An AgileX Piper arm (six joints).
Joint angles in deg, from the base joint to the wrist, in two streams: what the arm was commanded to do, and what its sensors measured. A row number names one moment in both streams.
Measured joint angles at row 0: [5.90 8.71 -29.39 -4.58 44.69 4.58]
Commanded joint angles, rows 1 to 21: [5.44 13.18 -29.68 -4.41 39.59 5.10]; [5.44 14.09 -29.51 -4.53 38.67 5.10]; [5.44 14.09 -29.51 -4.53 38.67 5.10]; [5.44 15.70 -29.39 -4.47 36.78 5.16]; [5.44 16.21 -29.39 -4.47 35.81 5.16]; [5.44 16.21 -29.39 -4.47 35.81 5.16]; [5.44 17.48 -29.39 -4.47 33.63 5.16]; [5.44 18.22 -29.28 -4.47 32.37 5.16]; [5.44 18.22 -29.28 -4.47 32.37 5.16]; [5.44 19.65 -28.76 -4.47 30.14 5.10]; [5.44 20.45 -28.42 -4.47 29.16 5.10]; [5.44 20.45 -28.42 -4.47 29.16 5.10]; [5.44 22.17 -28.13 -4.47 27.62 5.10]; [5.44 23.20 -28.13 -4.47 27.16 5.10]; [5.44 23.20 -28.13 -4.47 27.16 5.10]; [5.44 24.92 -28.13 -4.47 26.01 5.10]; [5.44 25.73 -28.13 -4.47 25.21 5.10]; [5.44 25.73 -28.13 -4.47 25.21 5.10]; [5.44 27.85 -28.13 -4.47 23.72 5.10]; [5.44 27.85 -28.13 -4.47 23.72 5.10]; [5.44 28.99 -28.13 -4.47 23.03 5.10]
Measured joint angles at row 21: [5.90 26.81 -28.30 -4.58 25.78 4.76]
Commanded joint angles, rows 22 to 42: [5.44 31.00 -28.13 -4.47 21.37 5.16]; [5.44 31.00 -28.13 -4.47 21.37 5.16]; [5.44 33.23 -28.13 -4.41 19.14 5.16]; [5.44 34.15 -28.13 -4.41 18.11 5.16]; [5.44 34.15 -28.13 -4.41 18.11 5.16]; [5.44 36.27 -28.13 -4.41 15.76 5.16]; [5.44 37.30 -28.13 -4.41 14.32 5.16]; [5.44 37.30 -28.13 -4.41 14.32 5.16]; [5.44 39.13 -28.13 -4.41 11.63 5.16]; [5.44 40.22 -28.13 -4.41 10.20 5.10]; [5.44 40.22 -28.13 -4.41 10.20 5.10]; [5.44 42.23 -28.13 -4.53 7.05 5.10]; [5.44 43.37 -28.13 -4.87 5.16 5.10]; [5.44 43.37 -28.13 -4.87 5.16 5.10]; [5.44 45.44 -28.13 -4.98 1.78 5.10]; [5.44 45.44 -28.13 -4.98 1.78 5.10]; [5.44 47.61 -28.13 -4.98 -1.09 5.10]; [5.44 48.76 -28.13 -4.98 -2.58 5.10]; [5.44 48.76 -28.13 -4.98 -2.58 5.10]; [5.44 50.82 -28.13 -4.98 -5.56 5.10]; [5.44 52.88 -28.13 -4.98 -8.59 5.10]
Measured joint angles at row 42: [5.90 50.88 -28.25 -4.53 -3.50 4.76]
